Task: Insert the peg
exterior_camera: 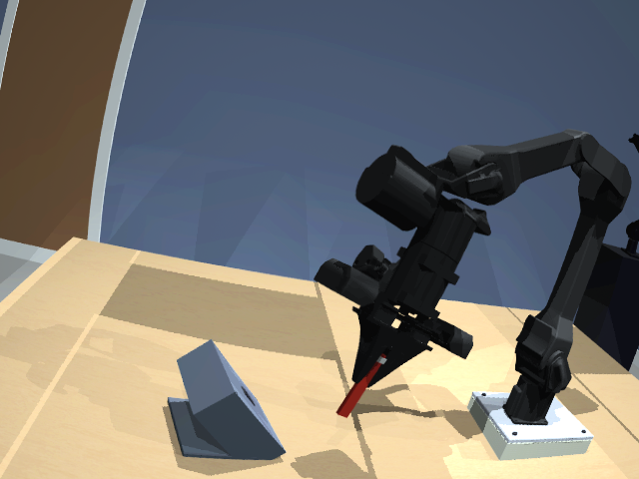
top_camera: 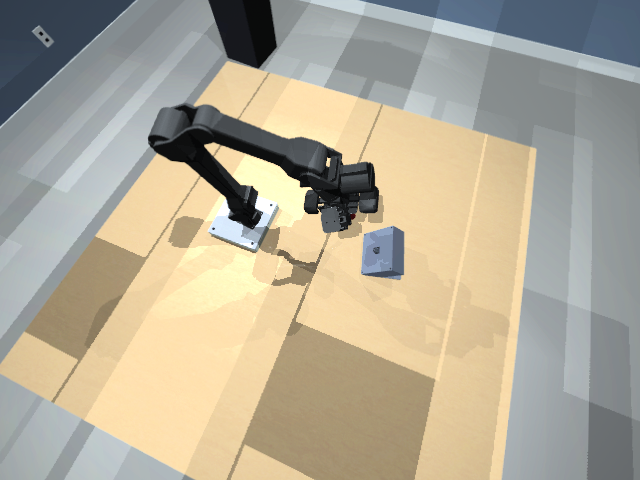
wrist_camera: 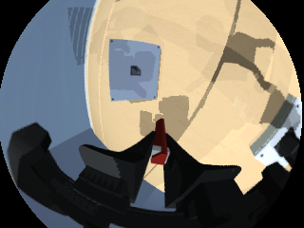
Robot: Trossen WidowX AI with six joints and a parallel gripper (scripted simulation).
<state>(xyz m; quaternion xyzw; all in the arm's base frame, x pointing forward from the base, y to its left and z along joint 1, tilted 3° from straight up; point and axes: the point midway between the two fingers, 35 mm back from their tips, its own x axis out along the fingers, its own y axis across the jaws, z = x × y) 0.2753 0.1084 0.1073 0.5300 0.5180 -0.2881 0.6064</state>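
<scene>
Now: the sloped panel 13 cm ahead of my gripper tip, 8 cm below it and 4 cm to the right of it. Round my gripper tip: red peg: 2 cm above, 1 cm behind.
</scene>
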